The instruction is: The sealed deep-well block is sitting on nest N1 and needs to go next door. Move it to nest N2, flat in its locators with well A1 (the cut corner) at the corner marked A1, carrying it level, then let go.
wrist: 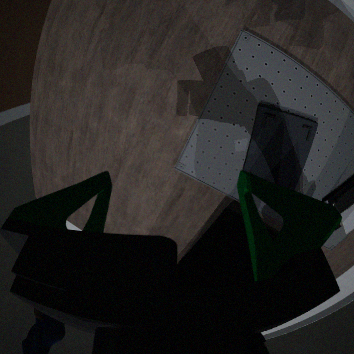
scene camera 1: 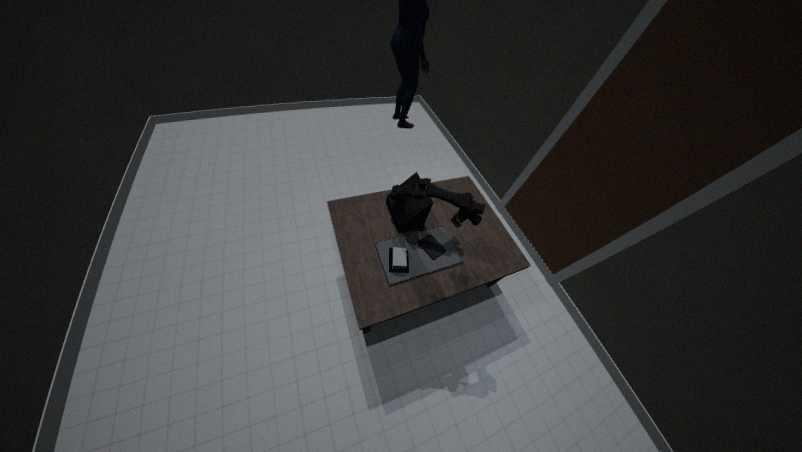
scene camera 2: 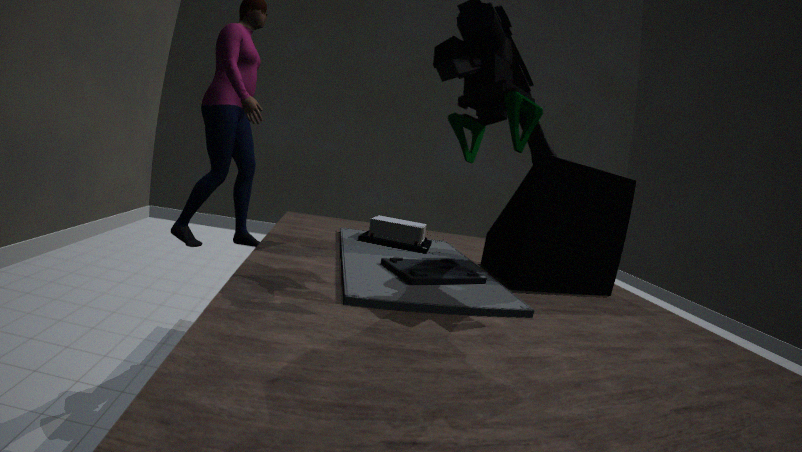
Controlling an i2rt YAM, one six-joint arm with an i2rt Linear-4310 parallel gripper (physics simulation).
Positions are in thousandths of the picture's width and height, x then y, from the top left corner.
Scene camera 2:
my gripper: 614, 348
deep-well block: 484, 506, on a dark nest plate
dark nest plate: 548, 605
